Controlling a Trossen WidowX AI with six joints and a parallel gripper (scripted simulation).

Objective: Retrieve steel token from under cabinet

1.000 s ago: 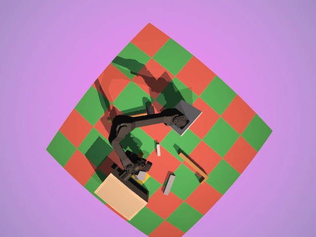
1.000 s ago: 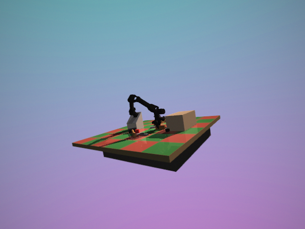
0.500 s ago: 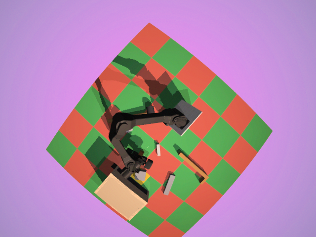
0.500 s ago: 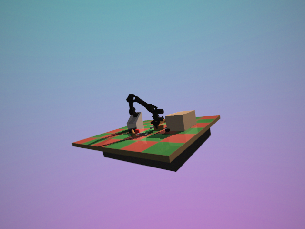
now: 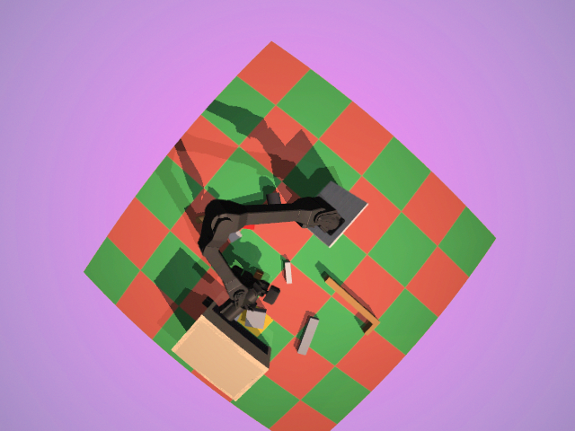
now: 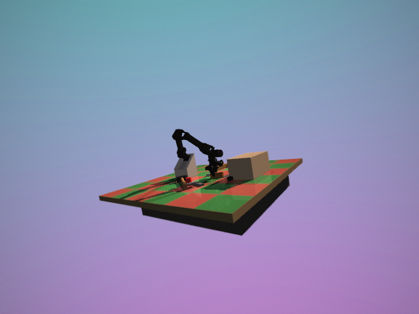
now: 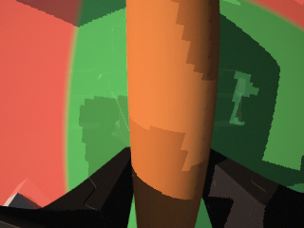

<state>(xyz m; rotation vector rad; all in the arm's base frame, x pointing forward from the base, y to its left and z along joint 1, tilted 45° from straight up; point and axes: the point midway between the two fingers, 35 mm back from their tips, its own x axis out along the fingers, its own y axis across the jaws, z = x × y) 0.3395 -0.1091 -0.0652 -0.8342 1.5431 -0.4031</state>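
The pale bar is 11 cm behind my gripper tip and 7 cm to the left of it. From my gripper tip the other things lie so: grey block: 11 cm ahead, 10 cm to the left, 1 cm above; grey t-shaped tool: 20 cm to the right, 3 cm behind; red cube: 17 cm to the right, 14 cm behind, 1 cm above.
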